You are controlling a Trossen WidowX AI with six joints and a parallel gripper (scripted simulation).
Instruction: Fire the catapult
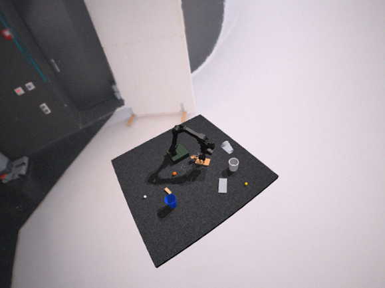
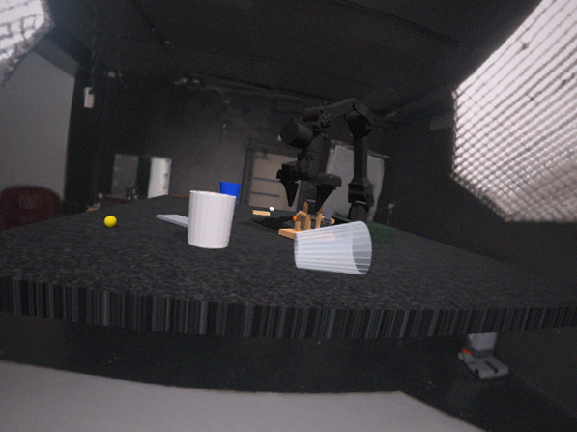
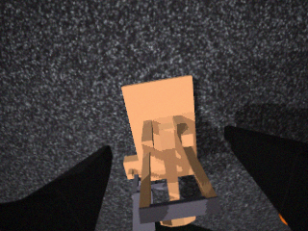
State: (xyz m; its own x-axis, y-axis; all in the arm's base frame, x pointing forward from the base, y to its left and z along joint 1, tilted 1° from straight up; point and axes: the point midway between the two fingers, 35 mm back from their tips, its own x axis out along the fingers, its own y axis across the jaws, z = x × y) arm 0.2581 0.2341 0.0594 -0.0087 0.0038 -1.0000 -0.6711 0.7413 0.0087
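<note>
My gripper tip is 4 cm past the orange ball, 33 cm to the left of it and 7 cm above it. From my gripper tip the other things lie so: white mug (22 cm ahead, 19 cm to the left, 5 cm below); then wooden catapult (6 cm behind, 4 cm to the right, 3 cm below); then grey flat plate (32 cm ahead, 1 cm to the right, 8 cm below).
</note>
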